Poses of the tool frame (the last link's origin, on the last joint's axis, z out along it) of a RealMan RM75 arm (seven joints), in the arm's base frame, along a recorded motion.
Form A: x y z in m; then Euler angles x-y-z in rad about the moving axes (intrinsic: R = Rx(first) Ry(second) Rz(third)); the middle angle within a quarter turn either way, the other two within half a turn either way.
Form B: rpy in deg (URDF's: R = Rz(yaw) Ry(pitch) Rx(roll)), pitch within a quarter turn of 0, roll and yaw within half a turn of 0; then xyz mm. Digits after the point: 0 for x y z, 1 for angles.
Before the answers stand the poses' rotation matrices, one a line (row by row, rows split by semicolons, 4 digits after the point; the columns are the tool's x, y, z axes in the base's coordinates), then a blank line. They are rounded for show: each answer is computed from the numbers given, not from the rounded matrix.
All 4 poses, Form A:
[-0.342, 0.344, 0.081, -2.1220, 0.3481, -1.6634]
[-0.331, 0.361, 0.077, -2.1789, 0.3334, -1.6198]
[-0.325, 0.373, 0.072, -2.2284, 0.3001, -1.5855]
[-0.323, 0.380, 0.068, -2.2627, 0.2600, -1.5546]
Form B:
-0.0869 0.9360 0.3411; 0.5483 -0.2409 0.8008; 0.8317 0.2567 -0.4923
-0.0463 0.9438 0.3273; 0.5838 -0.2403 0.7755; 0.8106 0.2269 -0.5399
-0.0140 0.9552 0.2956; 0.6146 -0.2250 0.7561; 0.7887 0.1923 -0.5839
0.0157 0.9663 0.2571; 0.6347 -0.2083 0.7442; 0.7726 0.1515 -0.6166

[152.5, -56.3, 99.0, -342, 344, 81]
[157.2, -54.2, 94.5, -331, 361, 77]
[161.8, -52.1, 91.3, -325, 373, 72]
[166.2, -50.6, 88.6, -323, 380, 68]

